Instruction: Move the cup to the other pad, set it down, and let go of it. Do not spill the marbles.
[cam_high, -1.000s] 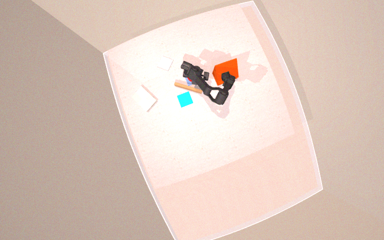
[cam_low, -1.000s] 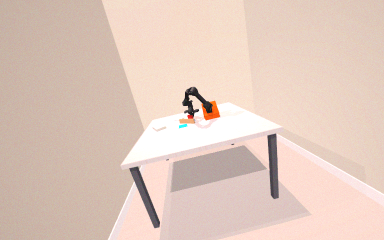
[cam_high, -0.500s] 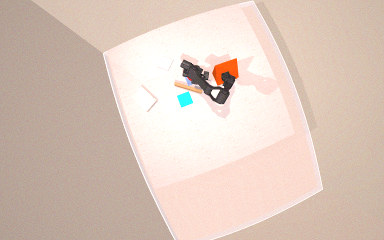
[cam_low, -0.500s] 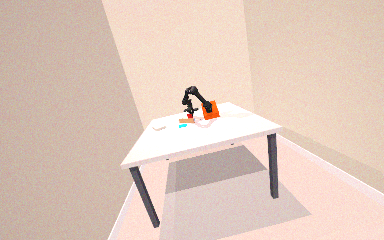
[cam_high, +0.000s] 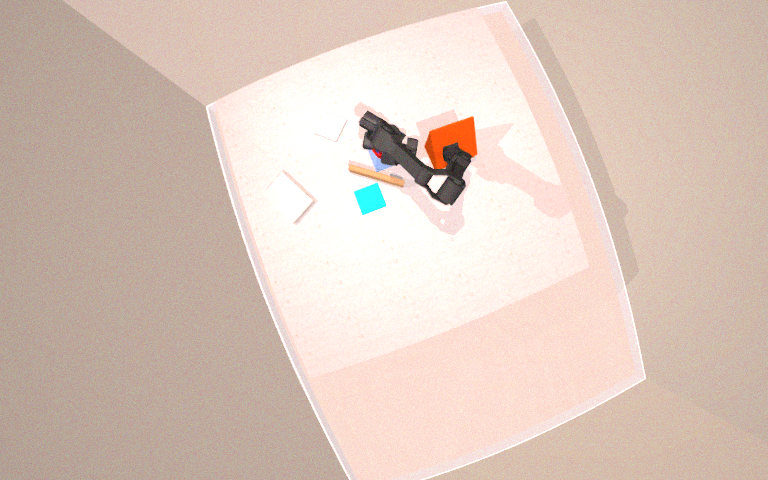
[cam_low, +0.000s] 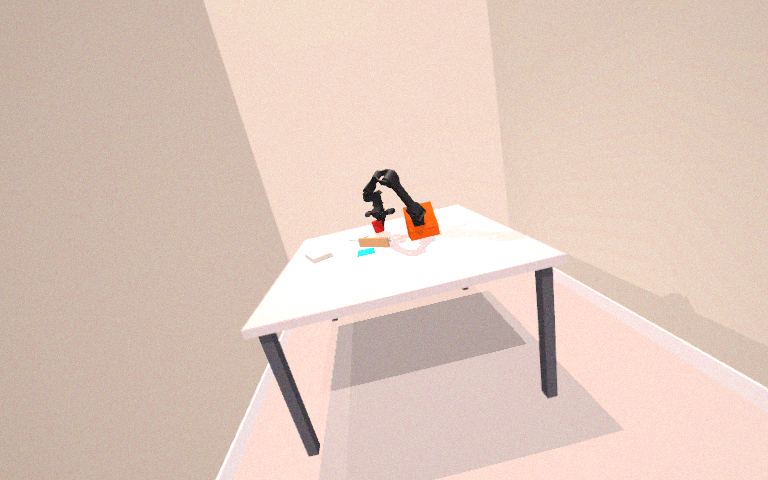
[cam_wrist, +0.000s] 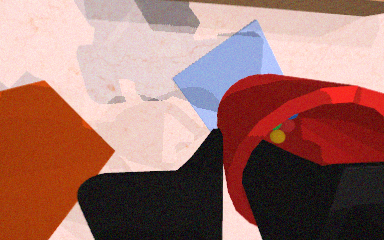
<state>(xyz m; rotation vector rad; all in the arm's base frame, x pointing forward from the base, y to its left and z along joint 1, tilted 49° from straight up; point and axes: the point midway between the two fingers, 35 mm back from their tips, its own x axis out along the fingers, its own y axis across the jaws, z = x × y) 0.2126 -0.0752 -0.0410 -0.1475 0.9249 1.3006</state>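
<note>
My gripper tip is now 13 cm short of the cyan pad, 13 cm to the right of it and 11 cm above it. Round my gripper tip: wooden bar (8 cm ahead, 6 cm to the left, 8 cm below); flat white square (18 cm ahead, 21 cm to the right, 10 cm below); red cup (3 cm ahead, 2 cm to the right).
</note>
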